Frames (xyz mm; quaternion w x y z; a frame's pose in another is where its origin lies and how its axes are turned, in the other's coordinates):
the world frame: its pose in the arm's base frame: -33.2 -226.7 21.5 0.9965 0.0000 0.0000 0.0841
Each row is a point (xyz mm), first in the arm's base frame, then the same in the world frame.
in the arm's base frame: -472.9 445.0 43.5
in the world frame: -320.9 735.9 22.0
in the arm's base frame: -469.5 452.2 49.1
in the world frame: -316.3 742.4 27.6
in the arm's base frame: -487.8 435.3 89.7
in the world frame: -337.2 728.8 68.2
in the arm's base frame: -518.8 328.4 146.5
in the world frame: -385.7 628.6 125.0
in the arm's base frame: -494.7 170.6 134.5
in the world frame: -388.4 469.0 113.0
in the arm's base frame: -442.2 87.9 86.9
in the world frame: -350.5 378.7 65.4
